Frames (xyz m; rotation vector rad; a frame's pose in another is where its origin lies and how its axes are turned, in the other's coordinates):
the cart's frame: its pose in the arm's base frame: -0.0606 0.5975 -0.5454 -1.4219 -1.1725 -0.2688
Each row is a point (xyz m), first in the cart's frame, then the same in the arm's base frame.
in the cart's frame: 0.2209 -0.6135 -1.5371
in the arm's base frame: 0.2859 -0.7367 0.3967
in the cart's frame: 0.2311 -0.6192 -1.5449
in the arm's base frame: 0.2899 -0.7397 0.4099
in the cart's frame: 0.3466 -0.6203 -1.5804
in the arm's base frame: 0.3589 -0.7146 0.5058
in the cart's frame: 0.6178 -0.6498 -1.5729
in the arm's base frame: 0.4587 -0.5844 0.7240
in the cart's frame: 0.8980 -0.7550 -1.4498
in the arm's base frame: 0.4520 -0.3688 0.9652
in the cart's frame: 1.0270 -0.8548 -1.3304
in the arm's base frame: 0.3811 -0.2277 1.0914
